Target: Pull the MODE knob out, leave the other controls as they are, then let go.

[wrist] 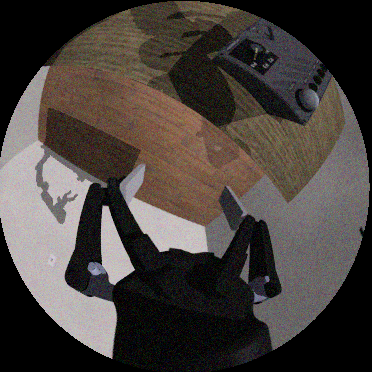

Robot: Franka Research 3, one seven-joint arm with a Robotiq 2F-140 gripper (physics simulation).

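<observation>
A dark grey control panel [285, 75] stands at the upper right of the wrist view. It carries a large round silver knob [308, 99] near its lower right corner, a row of small dark knobs [316, 77] beside that, and a black dial face with a yellow pointer [256, 54] at its left part. The labels are too small and grainy to read, so I cannot tell which control is MODE. My gripper [184, 183] is open and empty, its two fingers wide apart. It is well away from the panel and touches none of its controls.
The panel stands on an olive-brown wooden table top [295, 160]. Dark shadows of the arm fall on the table left of the panel. A reddish plank floor [170, 120] lies past the table edge, and a pale wall [165, 222] shows behind the fingers.
</observation>
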